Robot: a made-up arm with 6 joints.
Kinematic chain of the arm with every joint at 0, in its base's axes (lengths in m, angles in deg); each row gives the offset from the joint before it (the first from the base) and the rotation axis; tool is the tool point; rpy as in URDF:
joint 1: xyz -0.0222 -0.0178 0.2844 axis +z
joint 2: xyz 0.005 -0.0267 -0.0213 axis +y
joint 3: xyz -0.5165 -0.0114 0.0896 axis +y
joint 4: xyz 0.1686 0.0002 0.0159 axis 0.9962 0 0.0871
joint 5: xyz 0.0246 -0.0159 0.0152 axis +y
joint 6: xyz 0.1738 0.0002 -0.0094 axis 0.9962 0 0.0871
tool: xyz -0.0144 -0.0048 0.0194 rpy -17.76 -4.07 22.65
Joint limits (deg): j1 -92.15..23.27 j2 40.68..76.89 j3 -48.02..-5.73 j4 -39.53..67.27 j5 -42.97..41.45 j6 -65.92..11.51
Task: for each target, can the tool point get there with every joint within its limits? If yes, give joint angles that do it. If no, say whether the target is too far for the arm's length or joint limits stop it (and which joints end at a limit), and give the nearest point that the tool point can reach.
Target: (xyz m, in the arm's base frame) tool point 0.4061 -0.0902 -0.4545
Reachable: no: joint limits stop it (at a limit: joint 1, joint 2, joint 3, joint 4, joint 6) | nearest point 0.1073 -0.0431 0.4585 | short by 0.962 m
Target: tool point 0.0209 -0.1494 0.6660
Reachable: yes | joints -55.26 55.37 -36.74 -30.11 -0.06 -39.31
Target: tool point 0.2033 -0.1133 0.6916
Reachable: yes | joints -12.45 68.11 -41.97 -14.70 -11.60 -7.06
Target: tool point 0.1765 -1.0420 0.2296
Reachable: no: too far | nearest point 0.0345 -0.3100 0.6178 | short by 0.841 m
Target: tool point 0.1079 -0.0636 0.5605
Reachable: yes | joints -10.63 64.07 -31.17 40.10 22.56 3.77
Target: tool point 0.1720 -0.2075 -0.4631
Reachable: no: joint limits stop it (at a limit: joint 2, joint 3, joint 4, joint 6) | nearest point 0.0606 -0.0987 0.4545 | short by 0.931 m
